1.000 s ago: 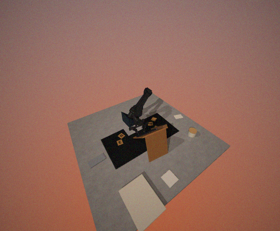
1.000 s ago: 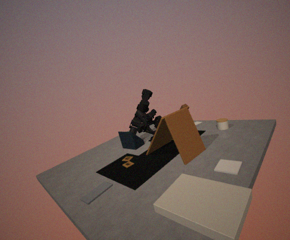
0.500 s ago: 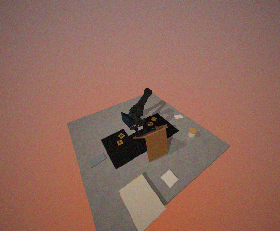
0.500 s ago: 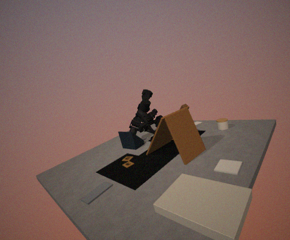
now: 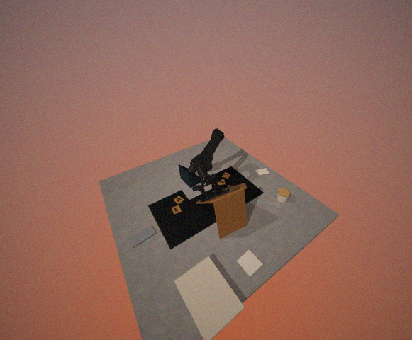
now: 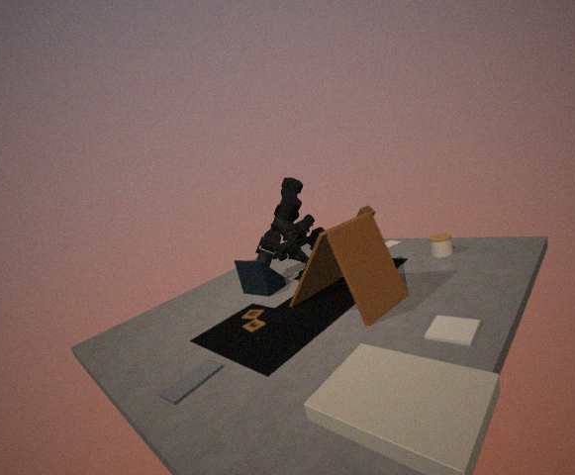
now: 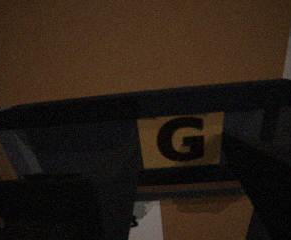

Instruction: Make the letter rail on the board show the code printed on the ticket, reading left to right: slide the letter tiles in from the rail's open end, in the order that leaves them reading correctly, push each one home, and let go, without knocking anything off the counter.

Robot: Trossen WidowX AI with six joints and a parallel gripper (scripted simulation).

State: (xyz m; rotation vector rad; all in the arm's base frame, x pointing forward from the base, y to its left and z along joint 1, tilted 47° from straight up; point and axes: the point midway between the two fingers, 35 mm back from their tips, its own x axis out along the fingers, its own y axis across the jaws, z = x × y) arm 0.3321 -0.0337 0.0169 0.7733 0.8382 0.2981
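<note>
Now: the white ticket 5 cm behind my gripper tip, 6 cm to the left of it and 7 cm below it. From my gripper tip the other things lie so: white pad: 39 cm ahead, 15 cm below; then black mat: 15 cm behind, 2 cm to the left, 15 cm below; then flat grey plate: 6 cm behind, 46 cm to the right, 15 cm below.
</note>
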